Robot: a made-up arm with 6 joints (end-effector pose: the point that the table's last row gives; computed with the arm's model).
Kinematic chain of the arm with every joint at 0, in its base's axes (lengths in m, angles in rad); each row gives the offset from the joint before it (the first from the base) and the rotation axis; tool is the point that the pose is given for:
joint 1: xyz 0 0 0.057 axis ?
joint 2: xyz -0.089 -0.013 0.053 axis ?
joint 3: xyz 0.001 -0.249 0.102 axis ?
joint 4: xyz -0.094 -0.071 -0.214 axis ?
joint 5: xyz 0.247 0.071 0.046 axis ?
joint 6: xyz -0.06 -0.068 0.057 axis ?
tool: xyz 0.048 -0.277 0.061
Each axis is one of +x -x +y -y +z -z.
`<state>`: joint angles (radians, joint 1 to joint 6).
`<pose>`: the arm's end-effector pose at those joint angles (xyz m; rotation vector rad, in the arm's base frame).
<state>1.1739 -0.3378 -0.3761 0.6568 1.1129 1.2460</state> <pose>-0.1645 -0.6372 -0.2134 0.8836 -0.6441 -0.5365</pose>
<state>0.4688 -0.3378 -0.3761 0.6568 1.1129 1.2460</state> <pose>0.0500 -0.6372 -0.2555 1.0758 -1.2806 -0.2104</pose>
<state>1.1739 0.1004 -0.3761 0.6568 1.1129 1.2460</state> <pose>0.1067 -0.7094 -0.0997 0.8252 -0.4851 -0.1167</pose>
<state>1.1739 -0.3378 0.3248 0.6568 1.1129 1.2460</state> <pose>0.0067 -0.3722 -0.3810 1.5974 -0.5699 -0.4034</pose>
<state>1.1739 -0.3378 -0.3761 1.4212 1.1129 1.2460</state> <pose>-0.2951 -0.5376 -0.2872 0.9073 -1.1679 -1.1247</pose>
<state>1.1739 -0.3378 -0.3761 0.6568 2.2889 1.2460</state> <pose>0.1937 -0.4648 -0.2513 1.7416 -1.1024 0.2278</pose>
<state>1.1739 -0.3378 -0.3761 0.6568 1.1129 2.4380</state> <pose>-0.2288 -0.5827 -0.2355 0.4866 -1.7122 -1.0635</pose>
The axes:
joint 1: +y
joint 2: -x
joint 3: +z
joint 4: +x
joint 5: +z
joint 6: -y

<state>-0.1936 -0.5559 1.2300 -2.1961 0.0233 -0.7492</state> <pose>-0.2117 -0.0529 0.0952 -1.3241 -0.8621 -0.3781</pose>
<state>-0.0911 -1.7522 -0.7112 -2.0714 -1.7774 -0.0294</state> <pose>-0.2246 0.3285 0.0191 -0.6950 0.1582 -1.4948</pose>
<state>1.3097 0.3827 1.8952 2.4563 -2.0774 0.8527</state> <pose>0.1678 -0.2409 -0.2557 -1.1404 2.6540 0.8915</pose>
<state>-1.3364 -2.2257 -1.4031 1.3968 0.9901 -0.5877</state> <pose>0.3419 0.5849 -0.2557 2.8372 -0.4801 0.8746</pose>
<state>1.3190 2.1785 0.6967 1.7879 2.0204 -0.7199</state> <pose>0.2121 0.1415 -0.3157 1.1288 2.0913 1.9165</pose>
